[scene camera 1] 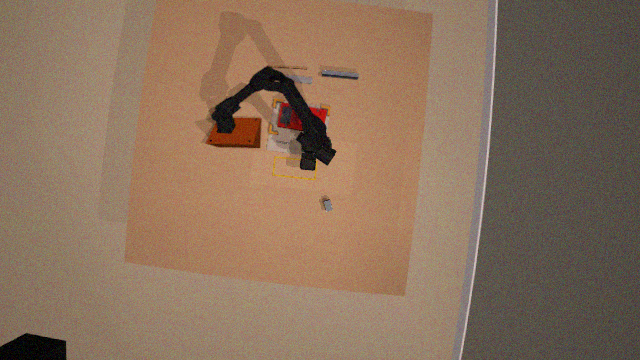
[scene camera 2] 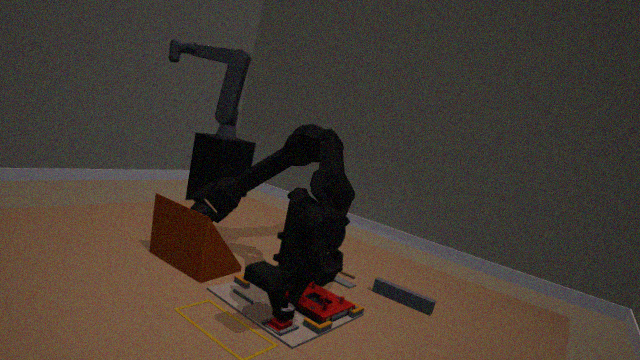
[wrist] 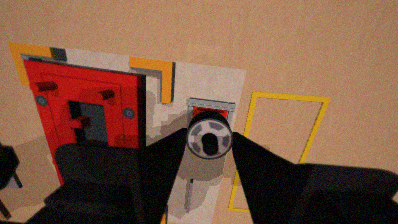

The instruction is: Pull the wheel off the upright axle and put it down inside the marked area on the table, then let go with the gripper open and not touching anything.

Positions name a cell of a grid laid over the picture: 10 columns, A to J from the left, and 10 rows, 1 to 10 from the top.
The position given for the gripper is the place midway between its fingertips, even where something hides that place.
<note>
In view: the gripper (scene camera 2: E9).
The gripper also shows in the wrist view (wrist: F7).
</note>
